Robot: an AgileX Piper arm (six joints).
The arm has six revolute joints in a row. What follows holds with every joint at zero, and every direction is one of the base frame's. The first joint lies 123.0 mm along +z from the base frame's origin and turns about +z. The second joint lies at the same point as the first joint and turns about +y. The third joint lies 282.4 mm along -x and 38.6 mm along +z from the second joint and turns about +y. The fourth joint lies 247.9 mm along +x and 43.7 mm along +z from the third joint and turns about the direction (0.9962, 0, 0.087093). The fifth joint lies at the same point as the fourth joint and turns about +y. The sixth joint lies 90.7 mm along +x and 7.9 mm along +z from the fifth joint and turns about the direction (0.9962, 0, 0.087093). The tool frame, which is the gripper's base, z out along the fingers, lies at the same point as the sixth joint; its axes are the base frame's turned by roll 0.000, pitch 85.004 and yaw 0.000 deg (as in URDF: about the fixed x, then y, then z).
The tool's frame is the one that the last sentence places.
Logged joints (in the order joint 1, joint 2, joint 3, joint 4, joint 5, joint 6), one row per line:
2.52, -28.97, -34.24, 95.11, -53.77, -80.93
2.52, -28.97, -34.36, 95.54, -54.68, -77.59
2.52, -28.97, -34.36, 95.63, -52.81, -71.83
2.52, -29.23, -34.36, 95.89, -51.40, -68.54
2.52, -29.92, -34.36, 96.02, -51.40, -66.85
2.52, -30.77, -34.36, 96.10, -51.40, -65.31
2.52, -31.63, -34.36, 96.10, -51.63, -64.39
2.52, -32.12, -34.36, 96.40, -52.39, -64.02
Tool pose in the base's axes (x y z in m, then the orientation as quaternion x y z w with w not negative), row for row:
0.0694, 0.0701, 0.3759, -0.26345, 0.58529, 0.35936, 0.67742
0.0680, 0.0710, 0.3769, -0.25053, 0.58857, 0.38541, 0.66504
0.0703, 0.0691, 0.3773, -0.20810, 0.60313, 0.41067, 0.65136
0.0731, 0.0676, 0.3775, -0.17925, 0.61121, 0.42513, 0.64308
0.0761, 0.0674, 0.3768, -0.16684, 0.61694, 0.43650, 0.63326
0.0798, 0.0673, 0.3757, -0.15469, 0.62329, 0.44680, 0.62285
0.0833, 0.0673, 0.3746, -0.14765, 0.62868, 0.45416, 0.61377
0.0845, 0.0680, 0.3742, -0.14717, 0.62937, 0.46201, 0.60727
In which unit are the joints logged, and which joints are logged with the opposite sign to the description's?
The joints are logged in degrees. Opposite sign: joint 1, joint 2, joint 5.
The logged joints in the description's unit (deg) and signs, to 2 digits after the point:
-2.52, 28.97, -34.24, 95.11, 53.77, -80.93
-2.52, 28.97, -34.36, 95.54, 54.68, -77.59
-2.52, 28.97, -34.36, 95.63, 52.81, -71.83
-2.52, 29.23, -34.36, 95.89, 51.40, -68.54
-2.52, 29.92, -34.36, 96.02, 51.40, -66.85
-2.52, 30.77, -34.36, 96.10, 51.40, -65.31
-2.52, 31.63, -34.36, 96.10, 51.63, -64.39
-2.52, 32.12, -34.36, 96.40, 52.39, -64.02

